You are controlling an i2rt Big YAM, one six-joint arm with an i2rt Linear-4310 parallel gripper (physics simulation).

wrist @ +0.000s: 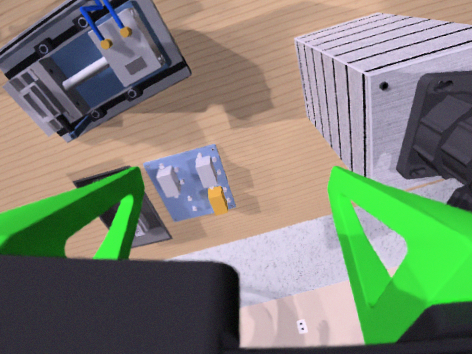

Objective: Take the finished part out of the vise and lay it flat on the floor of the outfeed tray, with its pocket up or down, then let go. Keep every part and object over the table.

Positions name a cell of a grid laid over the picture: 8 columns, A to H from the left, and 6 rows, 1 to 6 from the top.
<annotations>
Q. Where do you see a vise jaw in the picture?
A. At A3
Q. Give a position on a blue plate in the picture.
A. D4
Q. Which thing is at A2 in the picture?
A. A vise jaw.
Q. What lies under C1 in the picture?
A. A grey end block.
</annotations>
